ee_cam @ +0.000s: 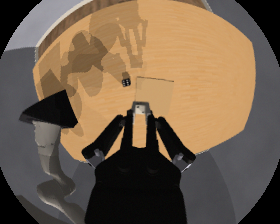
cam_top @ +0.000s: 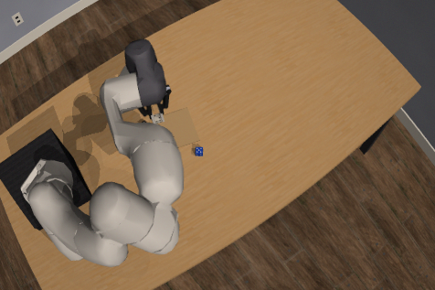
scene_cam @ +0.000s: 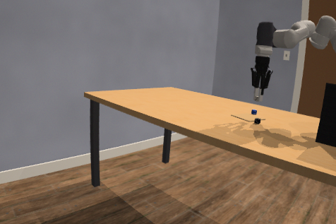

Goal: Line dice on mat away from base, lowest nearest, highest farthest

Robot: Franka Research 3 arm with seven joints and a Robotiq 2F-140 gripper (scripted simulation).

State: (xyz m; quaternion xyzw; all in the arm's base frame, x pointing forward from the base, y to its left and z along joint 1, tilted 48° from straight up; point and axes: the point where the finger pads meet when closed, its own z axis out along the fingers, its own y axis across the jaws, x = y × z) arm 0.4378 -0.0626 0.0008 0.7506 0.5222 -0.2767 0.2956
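The thin tan mat is 14 cm below my hand, 5 cm ahead of it and 2 cm to the right of it. The rest, counted from my hand: white die 2 cm below; then black die 13 cm below, 6 cm to the left, 4 cm behind; then blue die 14 cm to the right, 13 cm below, 6 cm ahead.
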